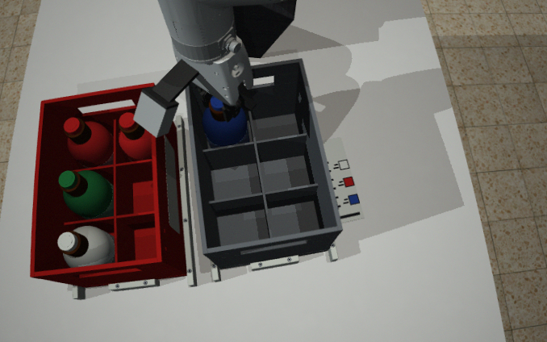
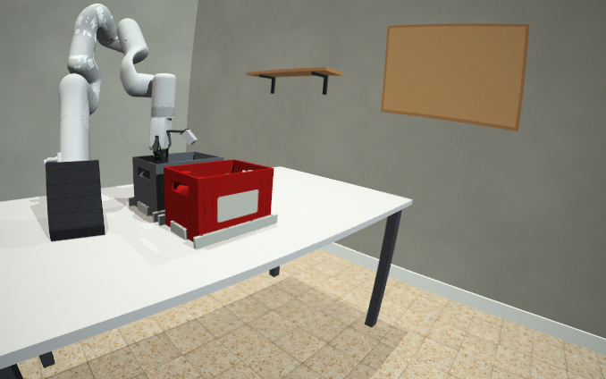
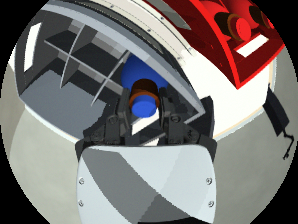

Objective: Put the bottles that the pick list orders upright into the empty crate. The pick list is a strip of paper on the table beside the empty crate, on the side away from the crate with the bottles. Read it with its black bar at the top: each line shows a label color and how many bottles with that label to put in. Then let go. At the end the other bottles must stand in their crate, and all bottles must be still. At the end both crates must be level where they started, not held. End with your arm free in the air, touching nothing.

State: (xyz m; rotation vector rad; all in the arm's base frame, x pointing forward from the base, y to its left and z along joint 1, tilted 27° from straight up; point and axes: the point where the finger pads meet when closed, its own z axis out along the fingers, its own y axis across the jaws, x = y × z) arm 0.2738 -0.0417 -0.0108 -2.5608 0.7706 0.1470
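Now: the blue bottle 70 mm below my hand. From my hand the other things lie so: grey crate (80 mm ahead, 60 mm to the left, 80 mm below); then pick list (60 mm ahead, 200 mm to the left, 160 mm below); then red-label bottle (50 mm ahead, 230 mm to the right, 80 mm below).
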